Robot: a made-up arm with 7 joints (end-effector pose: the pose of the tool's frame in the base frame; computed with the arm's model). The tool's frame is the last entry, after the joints. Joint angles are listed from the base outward.
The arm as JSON. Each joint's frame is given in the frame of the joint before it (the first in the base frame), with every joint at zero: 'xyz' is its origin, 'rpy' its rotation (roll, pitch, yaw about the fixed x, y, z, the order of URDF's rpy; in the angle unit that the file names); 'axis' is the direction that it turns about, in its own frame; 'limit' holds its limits. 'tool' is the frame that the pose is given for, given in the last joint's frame.
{
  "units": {
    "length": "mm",
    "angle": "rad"
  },
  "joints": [
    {
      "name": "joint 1",
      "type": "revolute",
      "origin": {
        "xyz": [
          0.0,
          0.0,
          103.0
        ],
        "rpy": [
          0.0,
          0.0,
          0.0
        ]
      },
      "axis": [
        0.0,
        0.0,
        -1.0
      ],
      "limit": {
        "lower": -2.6,
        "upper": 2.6
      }
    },
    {
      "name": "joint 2",
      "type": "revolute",
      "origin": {
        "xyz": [
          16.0,
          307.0,
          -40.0
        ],
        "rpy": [
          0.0,
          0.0,
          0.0
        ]
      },
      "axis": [
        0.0,
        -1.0,
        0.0
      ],
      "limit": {
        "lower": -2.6,
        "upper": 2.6
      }
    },
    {
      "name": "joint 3",
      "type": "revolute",
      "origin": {
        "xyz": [
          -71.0,
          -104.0,
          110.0
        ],
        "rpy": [
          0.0,
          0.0,
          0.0
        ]
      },
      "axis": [
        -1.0,
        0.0,
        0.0
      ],
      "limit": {
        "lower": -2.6,
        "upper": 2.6
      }
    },
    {
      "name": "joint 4",
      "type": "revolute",
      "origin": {
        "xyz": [
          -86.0,
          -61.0,
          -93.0
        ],
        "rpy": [
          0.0,
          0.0,
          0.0
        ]
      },
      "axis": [
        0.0,
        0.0,
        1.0
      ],
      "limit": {
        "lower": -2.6,
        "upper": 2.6
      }
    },
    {
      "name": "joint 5",
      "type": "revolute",
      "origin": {
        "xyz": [
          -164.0,
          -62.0,
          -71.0
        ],
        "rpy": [
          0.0,
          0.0,
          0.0
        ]
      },
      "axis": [
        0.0,
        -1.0,
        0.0
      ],
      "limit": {
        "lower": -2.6,
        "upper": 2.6
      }
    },
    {
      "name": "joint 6",
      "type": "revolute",
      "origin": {
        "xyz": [
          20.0,
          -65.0,
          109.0
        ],
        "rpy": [
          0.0,
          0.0,
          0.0
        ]
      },
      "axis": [
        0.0,
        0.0,
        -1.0
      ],
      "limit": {
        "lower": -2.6,
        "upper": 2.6
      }
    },
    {
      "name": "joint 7",
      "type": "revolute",
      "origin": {
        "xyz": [
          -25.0,
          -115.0,
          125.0
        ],
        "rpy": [
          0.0,
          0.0,
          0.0
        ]
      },
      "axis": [
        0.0,
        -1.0,
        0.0
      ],
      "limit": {
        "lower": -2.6,
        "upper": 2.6
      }
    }
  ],
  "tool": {
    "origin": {
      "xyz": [
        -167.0,
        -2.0,
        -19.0
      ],
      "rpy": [
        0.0,
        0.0,
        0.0
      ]
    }
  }
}
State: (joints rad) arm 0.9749 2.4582 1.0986 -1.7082 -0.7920 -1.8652 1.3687
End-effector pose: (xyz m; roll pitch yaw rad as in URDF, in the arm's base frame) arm 0.1167 -0.1807 -0.1437 2.9760 0.7223 1.6933
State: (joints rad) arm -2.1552 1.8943 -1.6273 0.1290 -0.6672 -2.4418 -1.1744
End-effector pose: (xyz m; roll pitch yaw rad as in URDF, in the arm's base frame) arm -0.1680 -0.0822 0.1351 -2.9300 0.9980 -2.7401
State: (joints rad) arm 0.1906 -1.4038 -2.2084 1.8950 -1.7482 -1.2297 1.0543
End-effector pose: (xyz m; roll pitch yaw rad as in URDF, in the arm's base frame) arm 0.3282 0.4173 -0.0150 2.6428 -0.9456 -0.4046
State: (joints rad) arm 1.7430 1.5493 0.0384 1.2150 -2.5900 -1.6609 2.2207
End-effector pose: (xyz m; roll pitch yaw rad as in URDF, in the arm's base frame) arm -0.1163 -0.2010 -0.1490 0.5603 -0.7459 -1.5920
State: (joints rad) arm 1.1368 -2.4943 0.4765 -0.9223 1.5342 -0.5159 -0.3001
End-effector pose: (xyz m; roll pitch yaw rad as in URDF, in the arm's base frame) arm 0.3513 -0.3517 0.5863 0.3465 1.1605 0.4950
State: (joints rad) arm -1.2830 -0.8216 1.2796 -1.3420 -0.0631 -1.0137 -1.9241
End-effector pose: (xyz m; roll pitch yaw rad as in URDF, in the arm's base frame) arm -0.3817 0.0929 0.4826 -2.1386 0.0414 -0.8647
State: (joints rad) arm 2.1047 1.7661 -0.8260 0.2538 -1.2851 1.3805 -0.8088
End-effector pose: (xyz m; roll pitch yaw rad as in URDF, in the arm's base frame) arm 0.1779 0.0116 0.0066 0.3241 0.3013 -2.4404
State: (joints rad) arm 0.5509 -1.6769 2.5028 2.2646 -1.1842 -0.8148 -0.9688
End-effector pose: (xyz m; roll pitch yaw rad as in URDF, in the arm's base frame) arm -0.0182 -0.0315 0.0986 0.3816 0.1819 -0.3539
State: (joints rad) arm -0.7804 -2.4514 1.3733 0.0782 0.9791 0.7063 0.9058
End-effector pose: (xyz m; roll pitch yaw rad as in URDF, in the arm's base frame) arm 0.4439 0.3432 0.1358 0.3359 0.2238 1.6235
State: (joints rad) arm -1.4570 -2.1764 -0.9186 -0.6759 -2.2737 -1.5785 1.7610
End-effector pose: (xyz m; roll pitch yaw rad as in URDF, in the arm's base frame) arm -0.4239 0.1996 0.4240 -0.5142 -0.1158 -1.8176
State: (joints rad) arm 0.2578 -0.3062 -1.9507 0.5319 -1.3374 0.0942 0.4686
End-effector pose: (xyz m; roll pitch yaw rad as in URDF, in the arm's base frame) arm -0.0462 0.3135 -0.0665 1.6172 -0.3192 0.4414
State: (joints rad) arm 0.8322 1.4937 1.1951 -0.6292 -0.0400 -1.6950 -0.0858
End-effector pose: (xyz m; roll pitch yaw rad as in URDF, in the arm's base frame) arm -0.1817 0.4135 -0.2355 -1.4631 -0.4258 -0.5591
